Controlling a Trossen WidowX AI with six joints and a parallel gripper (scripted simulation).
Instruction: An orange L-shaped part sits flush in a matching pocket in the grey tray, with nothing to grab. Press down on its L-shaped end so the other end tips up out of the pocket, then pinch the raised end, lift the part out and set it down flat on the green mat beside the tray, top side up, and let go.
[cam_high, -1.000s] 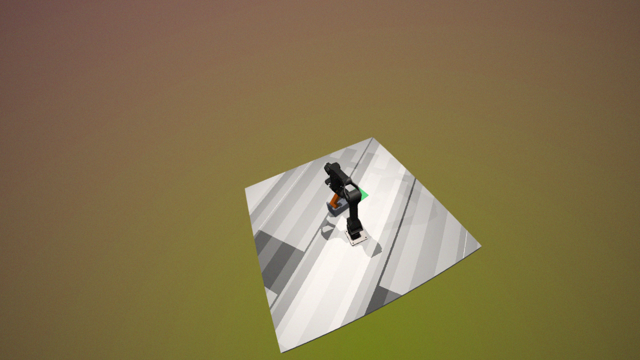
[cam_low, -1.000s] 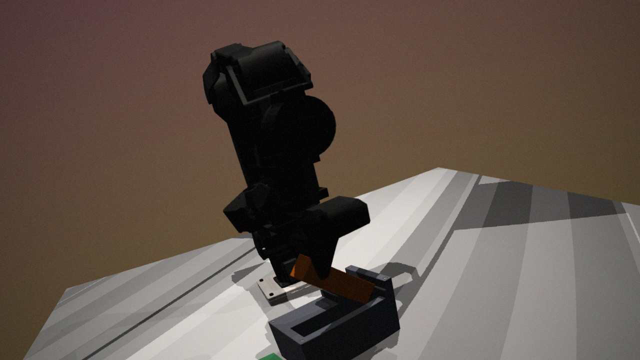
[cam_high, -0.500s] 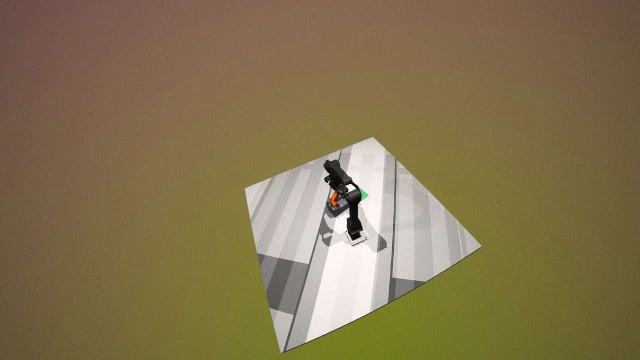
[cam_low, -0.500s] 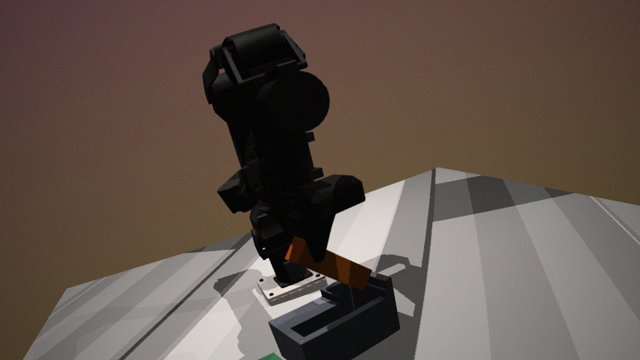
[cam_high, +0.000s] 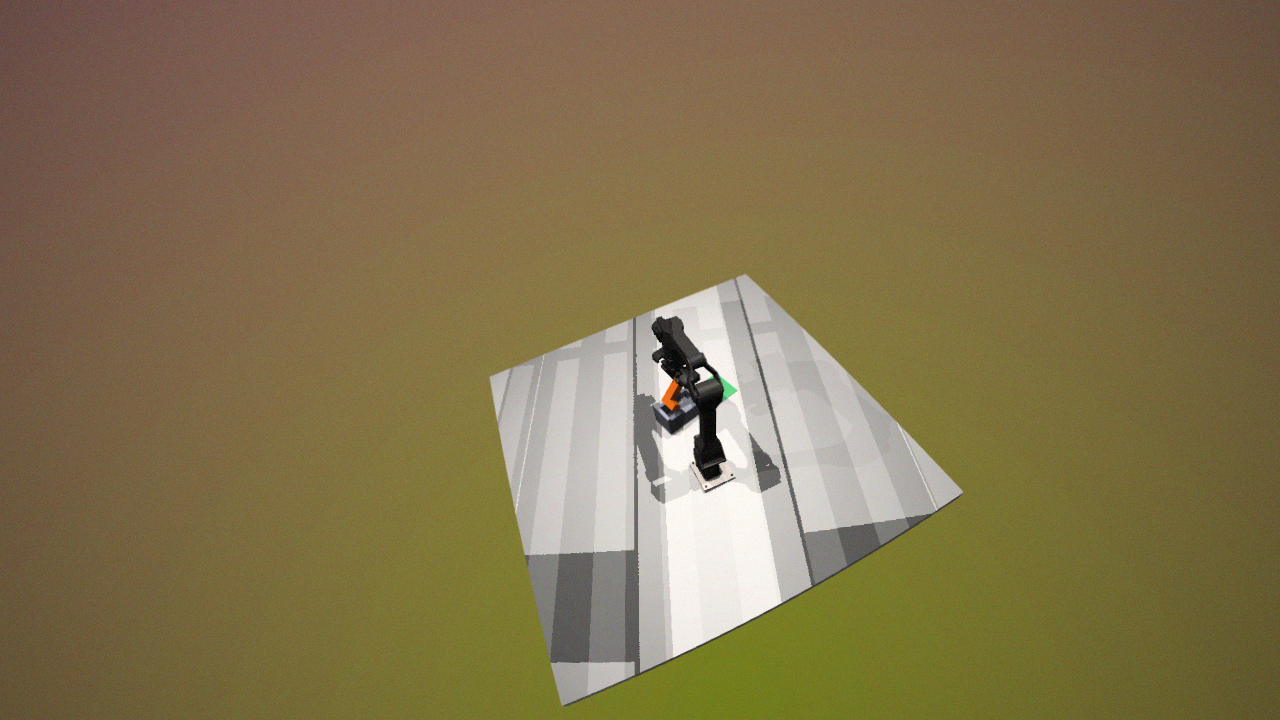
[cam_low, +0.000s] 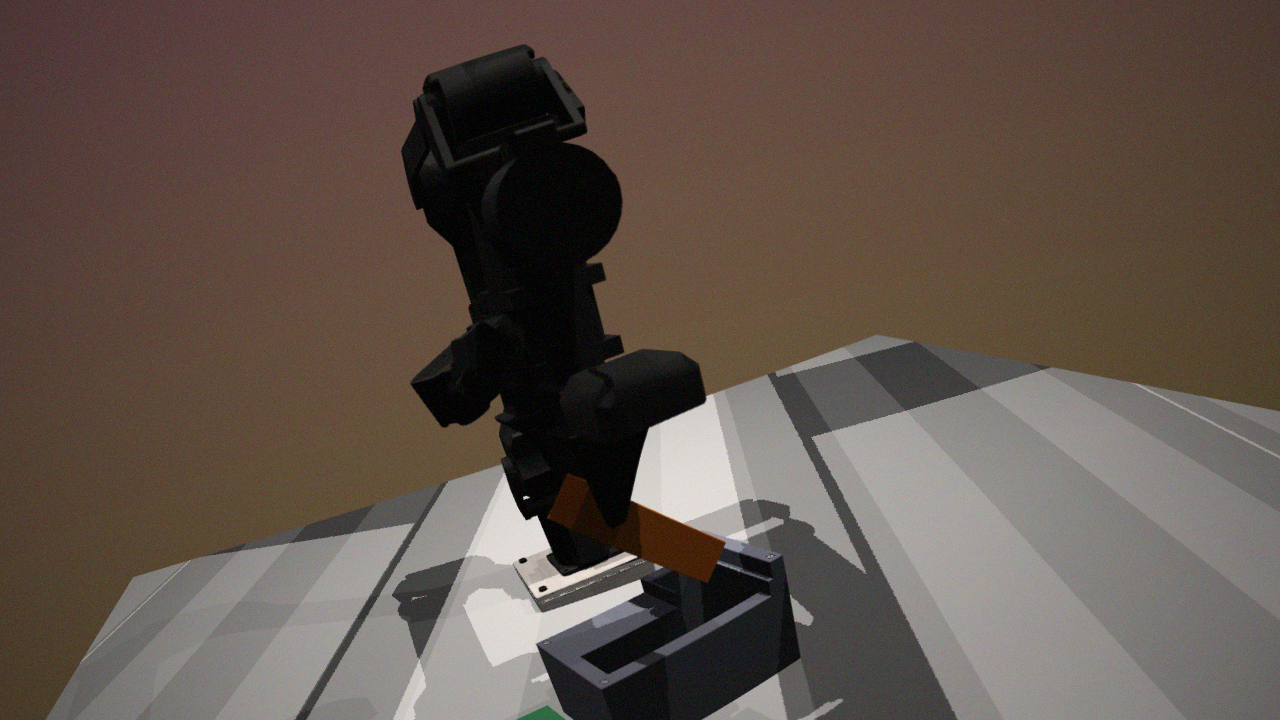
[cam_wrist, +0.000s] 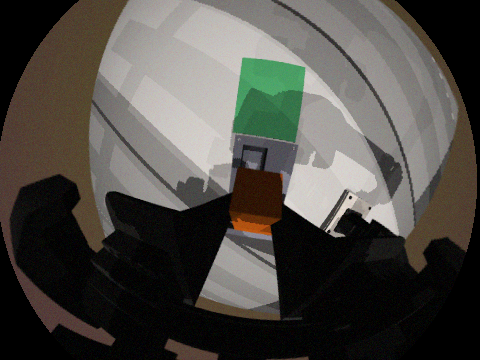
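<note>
Now: gripper tip 170 mm above the green mat, 130 mm to the left of it and 20 mm short of it. From my gripper tip the other things lie so: orange L-shaped part (30 mm to the left, 30 mm below, 20 mm behind).
</note>
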